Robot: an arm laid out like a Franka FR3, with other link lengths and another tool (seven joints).
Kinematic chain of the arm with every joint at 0, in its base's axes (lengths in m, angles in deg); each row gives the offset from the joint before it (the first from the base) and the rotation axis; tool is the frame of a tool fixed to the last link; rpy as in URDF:
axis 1: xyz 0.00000 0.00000 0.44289 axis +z
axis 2: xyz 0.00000 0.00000 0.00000 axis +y
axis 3: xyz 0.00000 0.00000 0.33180 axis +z
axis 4: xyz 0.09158 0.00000 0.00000 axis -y
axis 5: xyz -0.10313 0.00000 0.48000 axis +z
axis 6: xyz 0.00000 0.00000 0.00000 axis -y
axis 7: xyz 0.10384 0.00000 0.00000 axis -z
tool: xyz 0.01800 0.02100 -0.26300 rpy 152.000 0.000 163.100
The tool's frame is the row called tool.
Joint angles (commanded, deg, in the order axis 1, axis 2, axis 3, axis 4, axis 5, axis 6, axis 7), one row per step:
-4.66 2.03 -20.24 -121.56 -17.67 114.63 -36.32
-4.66 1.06 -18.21 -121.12 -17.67 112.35 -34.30
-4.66 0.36 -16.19 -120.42 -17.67 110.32 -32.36
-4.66 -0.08 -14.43 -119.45 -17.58 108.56 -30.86
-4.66 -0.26 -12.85 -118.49 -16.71 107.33 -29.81
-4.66 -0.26 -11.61 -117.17 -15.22 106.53 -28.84
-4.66 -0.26 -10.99 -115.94 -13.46 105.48 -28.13
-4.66 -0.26 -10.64 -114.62 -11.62 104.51 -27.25
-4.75 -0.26 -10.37 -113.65 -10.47 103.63 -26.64
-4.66 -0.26 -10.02 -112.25 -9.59 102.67 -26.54
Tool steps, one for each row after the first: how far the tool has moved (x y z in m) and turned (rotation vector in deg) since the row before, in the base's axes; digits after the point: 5 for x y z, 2 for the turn. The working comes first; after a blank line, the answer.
Tool pose at each row, in the base's axes (x y z in m, rotation vector in deg; the steps are taken from these numbers as rounded here):
0.55207 -0.29408 0.31777 -0.62 -163.77 -23.46
0.55734 -0.27408 0.32901 -1.40 -163.52 -23.29
0.56407 -0.25506 0.34043 -1.99 -163.47 -22.84
0.57145 -0.23888 0.35212 -2.29 -163.58 -22.38
0.57997 -0.22150 0.36119 -2.36 -163.90 -22.96
0.59140 -0.20575 0.37189 -2.83 -164.84 -24.32
0.59851 -0.19452 0.38156 -4.04 -165.38 -26.34
0.60563 -0.18571 0.39232 -5.78 -166.09 -28.54
0.60949 -0.18051 0.40025 -7.07 -166.39 -29.95
0.61583 -0.17397 0.41237 -7.06 -166.85 -30.96

0.00527 0.02000 0.01124 -0.16 0.34 -0.48
0.00673 0.01902 0.01142 -0.35 0.16 -0.35
0.00738 0.01618 0.01169 -0.35 -0.02 -0.17
0.00852 0.01738 0.00907 0.35 -0.39 -0.14
0.01143 0.01575 0.01070 0.77 -1.07 -0.57
0.00711 0.01123 0.00967 1.19 -0.73 -1.08
0.00712 0.00881 0.01076 1.23 -0.92 -1.47
0.00386 0.00520 0.00793 0.79 -0.45 -1.03
0.00634 0.00654 0.01212 0.59 -0.64 -0.15

